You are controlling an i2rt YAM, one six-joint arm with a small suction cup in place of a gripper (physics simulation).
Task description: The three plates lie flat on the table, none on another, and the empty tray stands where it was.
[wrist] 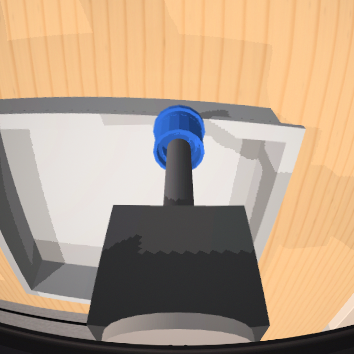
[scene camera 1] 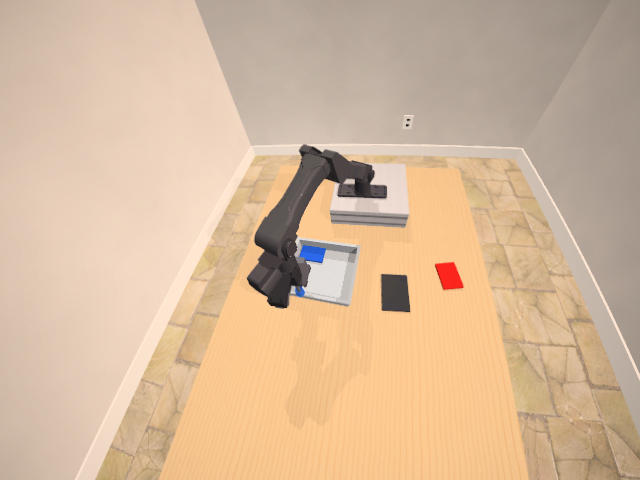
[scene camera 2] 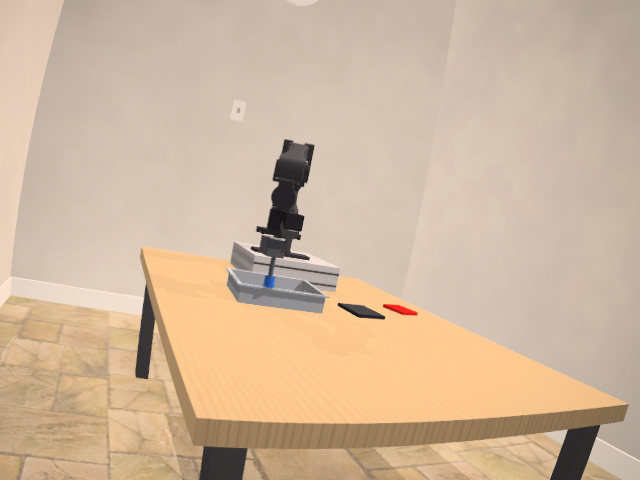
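Pixels of known places: hand at its tool point: (wrist: 178,127) (scene camera 1: 300,293) (scene camera 2: 268,286); arm's base at its link origin: (scene camera 1: 362,191).
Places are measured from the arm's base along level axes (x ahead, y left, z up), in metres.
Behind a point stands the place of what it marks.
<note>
A blue plate (scene camera 1: 312,253) @(x 0.272, y -0.170, z -0.072 m) lies in the grey tray (scene camera 1: 354,273) @(x 0.358, y -0.002, z -0.035 m) (scene camera 2: 281,301) @(x 0.451, y -0.129, z -0.067 m) (wrist: 135,106) @(x 0.450, y -0.141, z -0.067 m), in its back left part in scene camera 1's view. A black plate (scene camera 1: 395,292) @(x 0.395, y 0.139, z -0.076 m) (scene camera 2: 361,310) @(x 0.408, y 0.130, z -0.075 m) lies flat on the table to the right of the tray. A red plate (scene camera 1: 449,275) @(x 0.313, y 0.323, z -0.076 m) (scene camera 2: 400,309) @(x 0.330, y 0.311, z -0.076 m) lies flat on the table further right, apart from the black one. My suction cup (scene camera 1: 299,291) @(x 0.450, y -0.171, z -0.032 m) (scene camera 2: 269,282) (wrist: 179,132) @(x 0.450, y -0.171, z -0.032 m) is open and carries nothing. It hangs over the tray's front part, near the front wall. The arm hides the tray's left side in scene camera 1's view.
The arm's base stands on a grey block (scene camera 1: 395,204) @(x 0.064, y 0.133, z 0.000 m) (scene camera 2: 330,276) @(x 0.110, y 0.152, z -0.034 m) at the back of the wooden table (scene camera 1: 439,387) @(x 0.659, y 0.261, z -0.086 m) (scene camera 2: 387,387) @(x 0.983, y -0.106, z -0.085 m). The tray stands in front of the block, towards the table's left edge. The red plate lies near the right edge.
</note>
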